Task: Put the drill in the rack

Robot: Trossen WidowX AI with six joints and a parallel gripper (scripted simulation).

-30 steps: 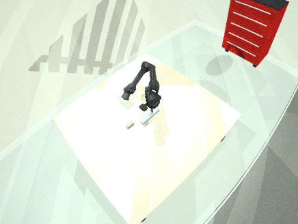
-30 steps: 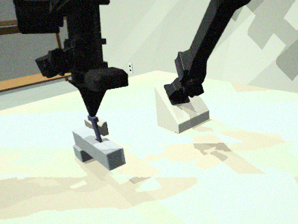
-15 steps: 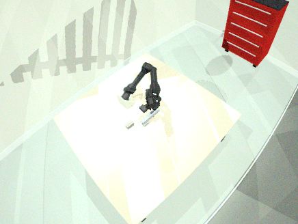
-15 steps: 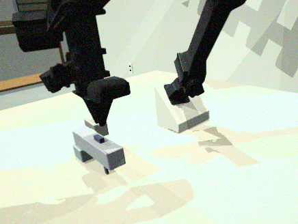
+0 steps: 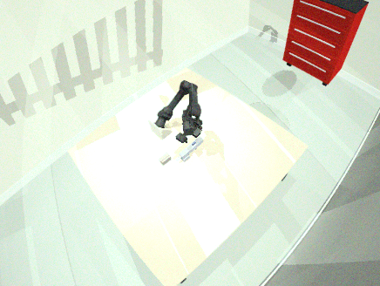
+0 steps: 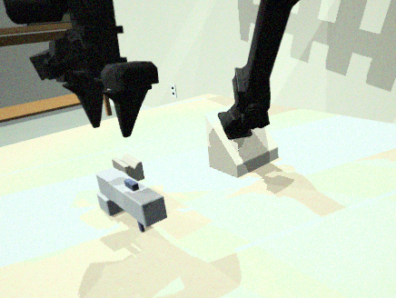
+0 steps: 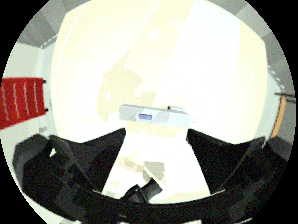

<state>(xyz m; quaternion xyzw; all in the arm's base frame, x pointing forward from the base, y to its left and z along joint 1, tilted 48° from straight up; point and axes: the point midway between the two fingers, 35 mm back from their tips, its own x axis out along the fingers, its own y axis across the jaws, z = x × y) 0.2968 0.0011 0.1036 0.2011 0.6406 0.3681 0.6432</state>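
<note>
My gripper tip is now 70 mm to the left of the drill and 110 mm above it. Also, from my gripper tip: blue key (10 mm behind, 20 mm to the left, 110 mm below); then grey block (10 mm behind, 10 mm to the right, 120 mm below); then grey rack (70 mm behind, 180 mm to the right, 140 mm below).
</note>
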